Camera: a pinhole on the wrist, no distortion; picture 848 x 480 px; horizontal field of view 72.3 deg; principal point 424.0 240.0 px. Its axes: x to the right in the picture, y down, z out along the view. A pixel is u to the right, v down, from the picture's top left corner.
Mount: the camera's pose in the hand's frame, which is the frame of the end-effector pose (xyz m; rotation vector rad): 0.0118 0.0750 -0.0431 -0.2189 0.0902 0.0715
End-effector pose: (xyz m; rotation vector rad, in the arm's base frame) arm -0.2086 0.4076 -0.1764 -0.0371 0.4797 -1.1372
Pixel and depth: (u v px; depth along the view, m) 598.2 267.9 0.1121
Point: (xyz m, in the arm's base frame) -0.0750 0.3934 -0.1687
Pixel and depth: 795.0 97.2 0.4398
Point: 0.1207 0.0687 0.0259
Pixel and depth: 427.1 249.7 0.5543
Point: 0.1787 0.3401 0.1910
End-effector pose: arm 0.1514 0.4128 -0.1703 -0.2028 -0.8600 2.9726
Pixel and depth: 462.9 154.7 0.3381
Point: 0.0458 0.1758 0.0138
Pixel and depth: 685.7 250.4 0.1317
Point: 0.0598 0.2844 -0.1724
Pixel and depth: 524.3 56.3 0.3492
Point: 0.0003 0.2144 0.0548
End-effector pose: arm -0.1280 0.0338 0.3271 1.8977 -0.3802 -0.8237
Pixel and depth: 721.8 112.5 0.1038
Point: -0.1064 -0.0847 0.3526
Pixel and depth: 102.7 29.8 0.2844
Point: -0.3932 -0.0944 0.3193
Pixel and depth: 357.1 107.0 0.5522
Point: -0.4817 -0.3535 0.2413
